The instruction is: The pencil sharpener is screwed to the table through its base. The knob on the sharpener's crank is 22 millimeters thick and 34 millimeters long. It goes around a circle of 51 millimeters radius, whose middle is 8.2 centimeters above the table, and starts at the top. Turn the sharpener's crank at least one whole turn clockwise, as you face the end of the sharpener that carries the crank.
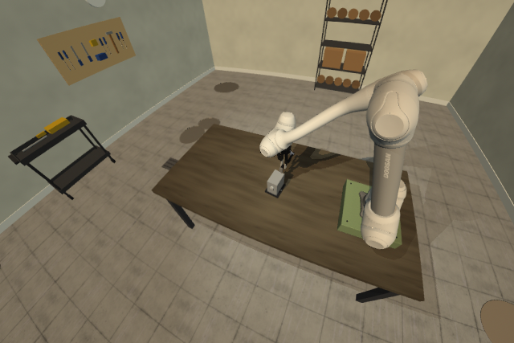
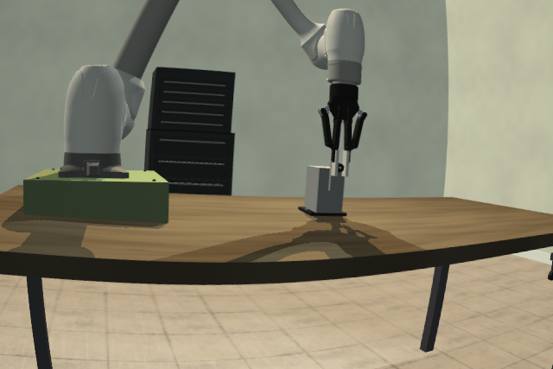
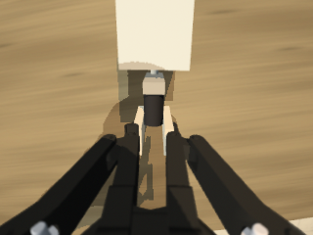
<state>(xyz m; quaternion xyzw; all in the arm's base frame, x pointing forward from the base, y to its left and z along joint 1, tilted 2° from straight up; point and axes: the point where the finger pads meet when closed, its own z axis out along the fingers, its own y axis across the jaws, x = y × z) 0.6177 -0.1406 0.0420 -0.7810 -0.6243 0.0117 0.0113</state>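
Now: the dark round knob 2 cm to the left of my hand and 1 cm below it. From my hand the other things lie so: sharpener crank (2 cm to the left, 2 cm below, 1 cm ahead).
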